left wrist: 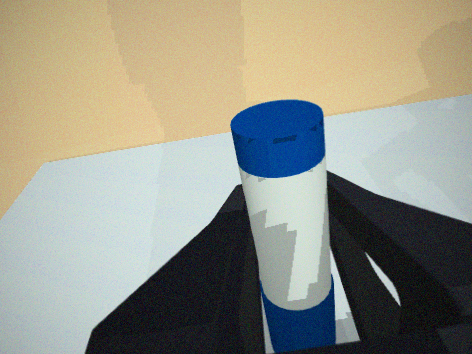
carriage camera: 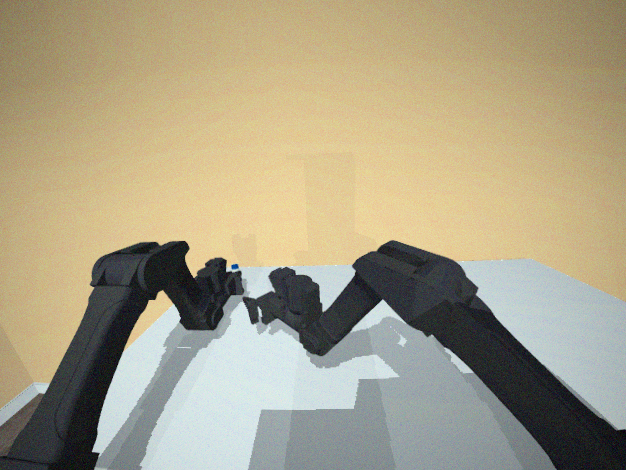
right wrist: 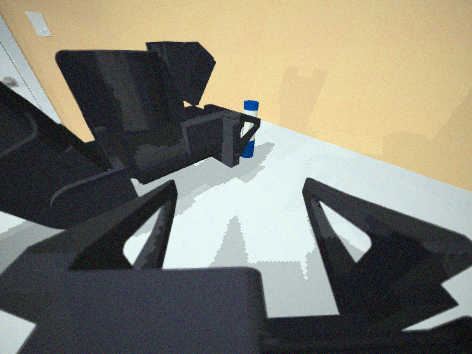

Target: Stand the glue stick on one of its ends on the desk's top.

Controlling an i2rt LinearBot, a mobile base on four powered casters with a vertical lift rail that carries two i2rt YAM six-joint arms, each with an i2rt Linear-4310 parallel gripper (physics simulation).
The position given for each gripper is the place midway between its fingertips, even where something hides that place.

Note:
In view: the left gripper [left wrist: 282,192], the right gripper [carriage camera: 258,291] and a glue stick [left wrist: 280,145].
The left gripper is seen too in the right wrist view [right wrist: 254,120]. The right gripper shows as well in the right wrist view [right wrist: 240,185].

